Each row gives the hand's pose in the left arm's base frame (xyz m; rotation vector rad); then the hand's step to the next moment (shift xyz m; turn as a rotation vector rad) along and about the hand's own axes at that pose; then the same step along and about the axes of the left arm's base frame.
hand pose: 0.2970 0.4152 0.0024 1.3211 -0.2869 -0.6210
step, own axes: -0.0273 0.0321 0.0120 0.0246 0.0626 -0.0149
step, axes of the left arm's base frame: -0.0201 0.0097 0.0377 0.0440 0.0053 0.0528
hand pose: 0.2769 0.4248 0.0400 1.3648 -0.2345 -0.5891
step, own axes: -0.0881 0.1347 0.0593 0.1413 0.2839 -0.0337
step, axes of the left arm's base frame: -0.0675 0.0077 0.1575 0.2077 -0.0201 0.2412
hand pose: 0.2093 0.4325 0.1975 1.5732 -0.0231 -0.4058
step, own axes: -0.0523 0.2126 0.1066 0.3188 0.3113 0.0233
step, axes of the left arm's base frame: -0.0276 -0.1003 0.2202 0.3646 -0.1233 0.2257
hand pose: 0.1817 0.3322 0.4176 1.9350 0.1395 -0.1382
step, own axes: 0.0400 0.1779 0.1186 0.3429 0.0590 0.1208
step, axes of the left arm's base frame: 0.0650 -0.1732 0.1144 0.3442 -0.1231 -0.0451
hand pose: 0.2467 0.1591 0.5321 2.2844 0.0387 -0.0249
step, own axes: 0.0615 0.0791 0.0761 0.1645 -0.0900 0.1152
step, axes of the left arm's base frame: 0.0639 -0.1081 0.0080 0.1605 -0.0249 -0.1485
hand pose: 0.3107 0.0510 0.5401 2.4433 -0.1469 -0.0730
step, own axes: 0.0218 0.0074 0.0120 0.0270 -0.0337 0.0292
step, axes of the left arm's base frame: 0.0199 -0.0160 -0.0048 0.0271 0.0038 -0.0444
